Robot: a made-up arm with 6 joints.
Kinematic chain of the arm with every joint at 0, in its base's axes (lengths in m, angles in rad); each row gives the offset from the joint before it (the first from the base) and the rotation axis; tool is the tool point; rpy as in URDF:
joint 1: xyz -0.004 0 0.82 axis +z
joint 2: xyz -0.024 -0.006 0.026 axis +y
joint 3: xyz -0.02 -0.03 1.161 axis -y
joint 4: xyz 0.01 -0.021 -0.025 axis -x
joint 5: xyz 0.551 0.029 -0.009 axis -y
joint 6: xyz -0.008 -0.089 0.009 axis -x
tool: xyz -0.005 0.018 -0.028 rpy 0 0 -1.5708
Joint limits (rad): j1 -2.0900..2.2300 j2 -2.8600..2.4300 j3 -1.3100..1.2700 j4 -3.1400..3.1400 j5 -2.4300..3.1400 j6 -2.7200..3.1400
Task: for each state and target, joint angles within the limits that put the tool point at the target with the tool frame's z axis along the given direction. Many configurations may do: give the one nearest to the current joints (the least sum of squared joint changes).
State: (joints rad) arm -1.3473 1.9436 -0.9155 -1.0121 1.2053 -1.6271
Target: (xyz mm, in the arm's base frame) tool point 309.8 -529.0 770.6 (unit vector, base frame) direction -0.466 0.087 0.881
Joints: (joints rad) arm -0.9398 1.5766 -1.2837 -1.2067 1.2202 -1.6636
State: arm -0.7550 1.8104 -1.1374 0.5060 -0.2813 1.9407
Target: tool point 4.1 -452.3 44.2 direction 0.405 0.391 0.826
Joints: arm -1.2435 2.1612 -0.7005 0.5566 0.0055 2.0505
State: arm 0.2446 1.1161 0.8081 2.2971 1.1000 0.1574
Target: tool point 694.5 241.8 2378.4 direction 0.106 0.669 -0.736
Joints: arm 0.4320 0.3995 1.2700 1.8862 0.3933 0.5820
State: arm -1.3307 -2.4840 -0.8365 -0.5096 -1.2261 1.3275
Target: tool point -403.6 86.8 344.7 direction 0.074 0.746 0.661
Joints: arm -0.5032 -2.5959 -1.3100 -0.7328 -1.7723 0.9726
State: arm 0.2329 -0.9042 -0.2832 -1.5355 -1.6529 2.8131
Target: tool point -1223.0 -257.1 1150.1 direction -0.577 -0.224 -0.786
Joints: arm 0.1621 -1.7908 0.1418 -1.5921 -1.7787 2.1318
